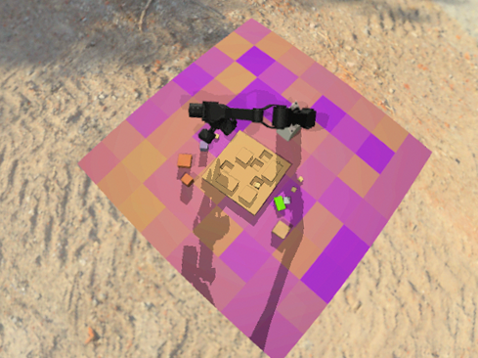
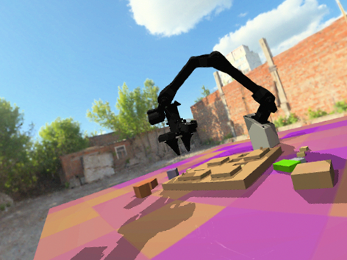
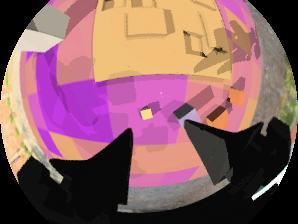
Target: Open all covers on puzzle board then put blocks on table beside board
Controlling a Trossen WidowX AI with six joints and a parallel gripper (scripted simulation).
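Right now the tan puzzle board is 230 mm to the left of my gripper tip, 60 mm below it and 10 mm ahead of it. Round my gripper tip: green block (420 mm to the left, 80 mm below); then orange block (190 mm ahead, 70 mm below, 20 mm to the right); then greyish-purple block (70 mm below, 70 mm ahead, 10 mm to the right).
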